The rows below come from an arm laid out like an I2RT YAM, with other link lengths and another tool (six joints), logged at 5 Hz.
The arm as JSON. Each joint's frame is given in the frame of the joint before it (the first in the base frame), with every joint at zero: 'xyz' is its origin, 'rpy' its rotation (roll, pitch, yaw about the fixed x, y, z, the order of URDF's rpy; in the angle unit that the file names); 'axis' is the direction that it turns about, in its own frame. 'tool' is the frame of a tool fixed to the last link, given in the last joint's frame.
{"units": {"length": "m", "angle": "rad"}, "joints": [
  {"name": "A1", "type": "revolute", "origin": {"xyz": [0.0, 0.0, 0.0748], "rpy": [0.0, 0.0, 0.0]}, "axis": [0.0, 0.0, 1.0]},
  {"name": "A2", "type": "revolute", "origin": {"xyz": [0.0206, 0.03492, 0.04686], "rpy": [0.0, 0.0, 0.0]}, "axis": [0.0, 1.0, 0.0]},
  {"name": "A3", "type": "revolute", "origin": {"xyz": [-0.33, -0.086, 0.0], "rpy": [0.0, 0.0, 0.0]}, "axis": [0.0, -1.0, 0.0]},
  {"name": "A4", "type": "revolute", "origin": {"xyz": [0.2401, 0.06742, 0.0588], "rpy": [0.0, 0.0, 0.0]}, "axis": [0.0, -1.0, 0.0]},
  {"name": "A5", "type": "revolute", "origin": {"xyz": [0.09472, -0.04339, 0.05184], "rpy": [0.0, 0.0, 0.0]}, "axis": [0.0, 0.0, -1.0]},
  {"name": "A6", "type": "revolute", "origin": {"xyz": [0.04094, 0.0, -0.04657], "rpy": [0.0, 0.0, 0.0]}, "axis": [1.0, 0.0, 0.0]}
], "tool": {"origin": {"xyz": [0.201, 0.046, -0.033], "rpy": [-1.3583, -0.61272, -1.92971]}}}
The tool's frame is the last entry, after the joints.
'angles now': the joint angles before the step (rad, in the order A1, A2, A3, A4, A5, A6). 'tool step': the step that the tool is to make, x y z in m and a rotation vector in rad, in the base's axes. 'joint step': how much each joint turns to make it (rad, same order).
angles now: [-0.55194 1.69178 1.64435 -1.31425 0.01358 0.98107]
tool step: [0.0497 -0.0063 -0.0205 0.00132 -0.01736 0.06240]
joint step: [0.03741 0.12703 0.06672 0.07472 -0.01509 -0.02227]
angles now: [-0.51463 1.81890 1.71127 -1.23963 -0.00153 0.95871]
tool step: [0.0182 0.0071 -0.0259 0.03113 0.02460 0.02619]
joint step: [0.02507 0.07430 0.00722 0.03056 -0.01535 0.00205]
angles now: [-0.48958 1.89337 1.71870 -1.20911 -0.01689 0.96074]
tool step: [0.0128 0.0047 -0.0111 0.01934 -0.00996 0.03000]
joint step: [0.00798 0.03353 -0.00173 0.03453 -0.02546 -0.01761]
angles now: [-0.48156 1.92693 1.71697 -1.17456 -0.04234 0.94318]
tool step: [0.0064 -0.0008 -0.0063 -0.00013 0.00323 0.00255]
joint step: [0.00600 0.02231 0.00887 0.01076 0.00221 0.00310]
